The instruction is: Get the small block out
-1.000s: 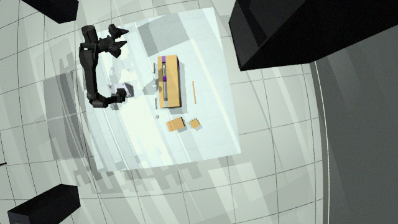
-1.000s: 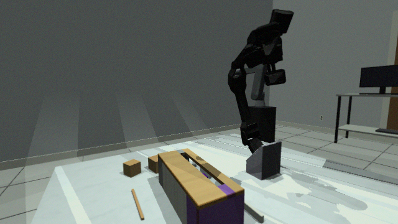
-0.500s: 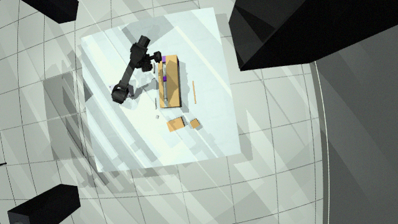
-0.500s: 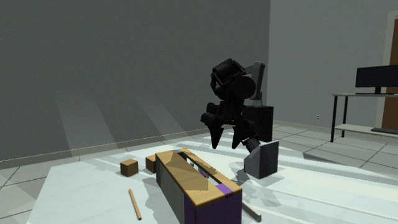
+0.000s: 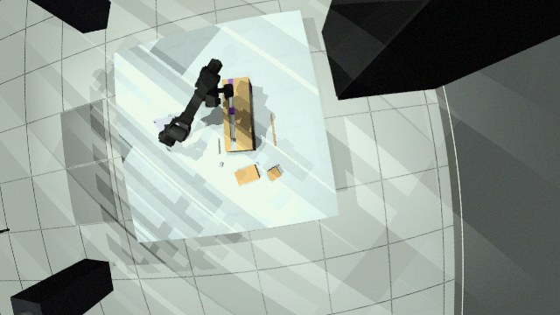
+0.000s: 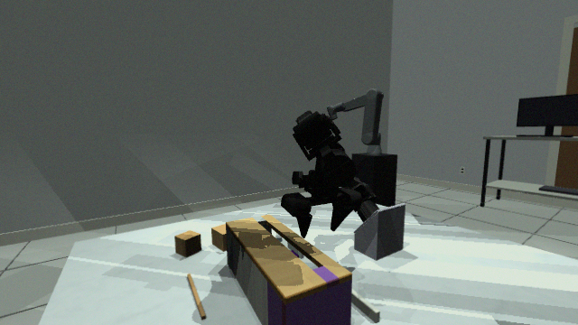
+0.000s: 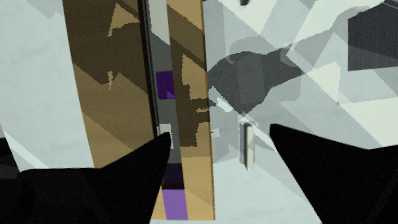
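Now: the purple block 5 cm ahead of my gripper tip, 4 cm to the right of it and 7 cm below it. From my gripper tip the other things lie so: wooden-topped box (4 cm ahead, 7 cm to the right, 10 cm below); grey piece (4 cm behind, 33 cm to the right, 15 cm below); thin wooden stick (27 cm ahead, 14 cm to the right, 16 cm below).
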